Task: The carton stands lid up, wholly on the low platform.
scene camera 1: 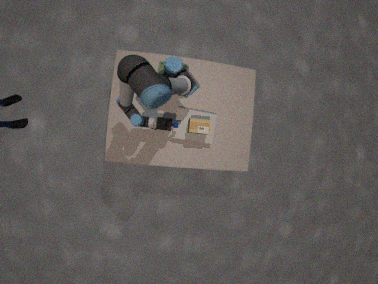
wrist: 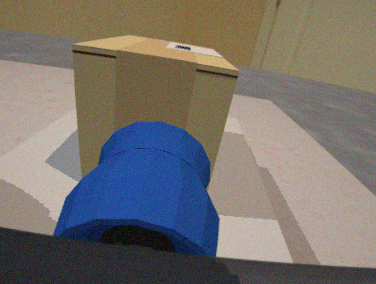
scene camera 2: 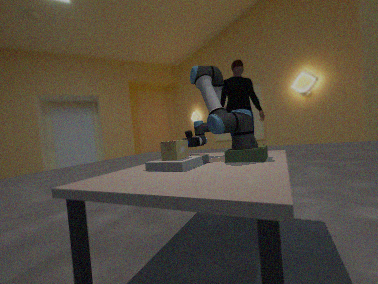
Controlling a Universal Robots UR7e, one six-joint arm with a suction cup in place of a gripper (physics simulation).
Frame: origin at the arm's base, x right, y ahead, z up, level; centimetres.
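Seen in the pictures: hand at its tool point: [scene camera 1: 178,125] [wrist: 154,172]; arm's base at its link origin: [scene camera 2: 244,148].
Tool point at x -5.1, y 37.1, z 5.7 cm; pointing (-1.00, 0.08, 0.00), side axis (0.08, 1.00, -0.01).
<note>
Pixels of each thing's top centre, then the offset from my tool point to it. Level surfaces: height alone.
- tan carton at its top centre: [wrist: 166,46] [scene camera 2: 174,140] [scene camera 1: 199,126] dy +0.0, dx -15.2, dz +2.5 cm
- low platform at its top centre: [wrist: 144,156] [scene camera 2: 178,158] [scene camera 1: 194,125] dy -1.0, dx -13.1, dz -8.0 cm
- table at its surface level: dz -12.8 cm
The tan carton [scene camera 1: 199,125] [scene camera 2: 174,149] [wrist: 150,85] stands upright on the low platform [scene camera 1: 213,131] [scene camera 2: 165,167] [wrist: 250,237], with its taped top and white barcode label facing up. In scene camera 1 and the wrist view bare platform shows around it, and its base looks to lie inside the platform's edges. My suction cup, blue [scene camera 1: 176,125] [wrist: 155,135], points sideways at the carton's near side face. It is open and holds nothing; a gap shows between cup and carton in scene camera 1. The cup hides the lower part of that face in the wrist view.
A green block [scene camera 1: 162,67] [scene camera 2: 246,154] stands on the table [scene camera 1: 230,150] [scene camera 2: 220,185] near the arm's base. My arm reaches over the table's left part in scene camera 1. A person [scene camera 2: 239,95] stands behind the table.
</note>
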